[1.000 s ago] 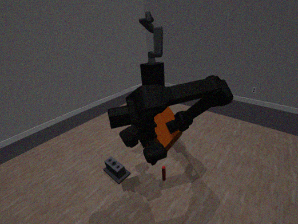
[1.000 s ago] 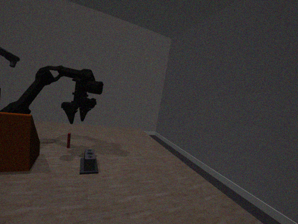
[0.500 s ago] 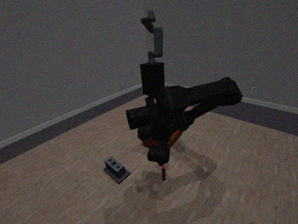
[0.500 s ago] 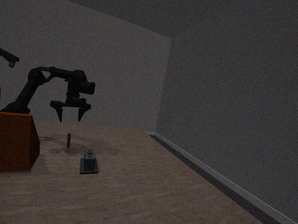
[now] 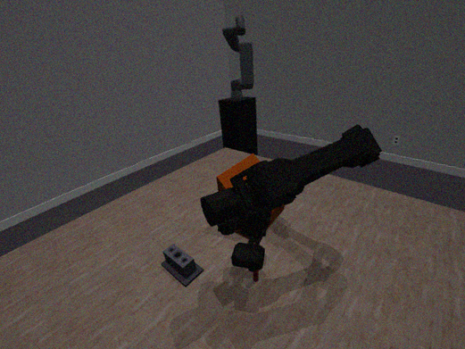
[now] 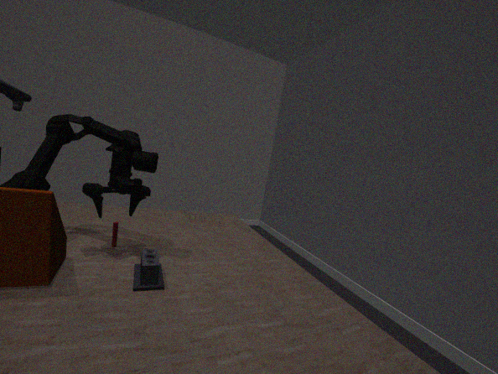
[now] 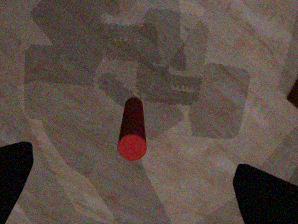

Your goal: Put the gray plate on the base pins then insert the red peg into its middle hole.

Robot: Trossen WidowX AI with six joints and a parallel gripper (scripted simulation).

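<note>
My gripper tip is now 6 cm above the red peg. From my gripper tip the other things lie so: gray plate (18 cm to the right, 12 cm ahead, 5 cm below); then base (18 cm to the right, 12 cm ahead, 9 cm below).
</note>
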